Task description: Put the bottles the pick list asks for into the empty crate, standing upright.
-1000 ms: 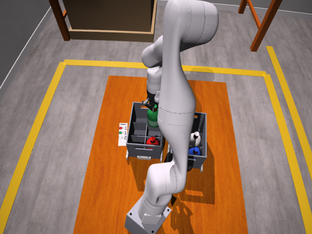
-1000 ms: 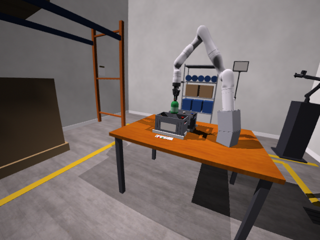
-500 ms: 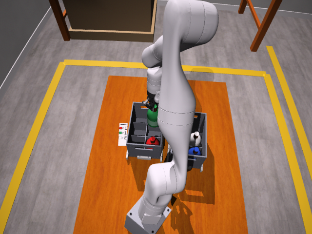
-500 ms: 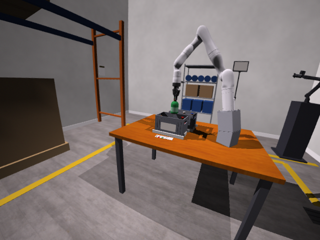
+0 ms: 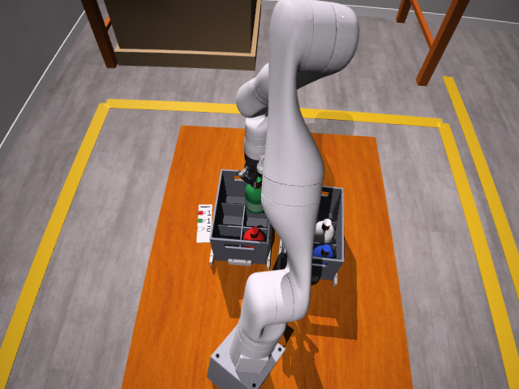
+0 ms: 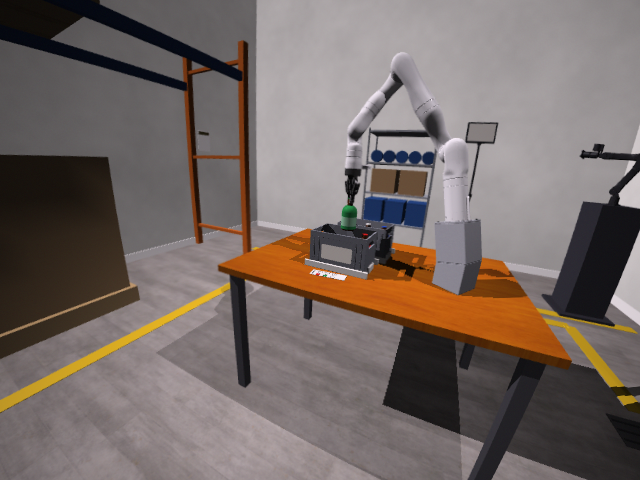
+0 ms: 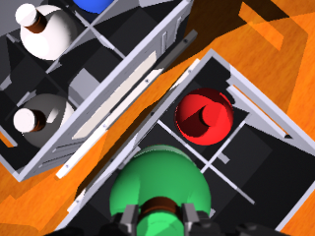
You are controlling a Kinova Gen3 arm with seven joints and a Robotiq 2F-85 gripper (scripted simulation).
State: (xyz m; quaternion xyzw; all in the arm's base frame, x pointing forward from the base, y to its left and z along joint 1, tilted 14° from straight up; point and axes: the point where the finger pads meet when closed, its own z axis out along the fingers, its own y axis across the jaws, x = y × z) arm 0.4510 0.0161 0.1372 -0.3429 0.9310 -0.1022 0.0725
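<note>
Now: hand 7 cm above the green bottle. The rest, counted from my hand: pick list: 32 cm below, 19 cm to the left, 2 cm ahead; blue bottle: 23 cm to the right, 23 cm below, 14 cm behind; red bottle: 23 cm below, 9 cm behind.
</note>
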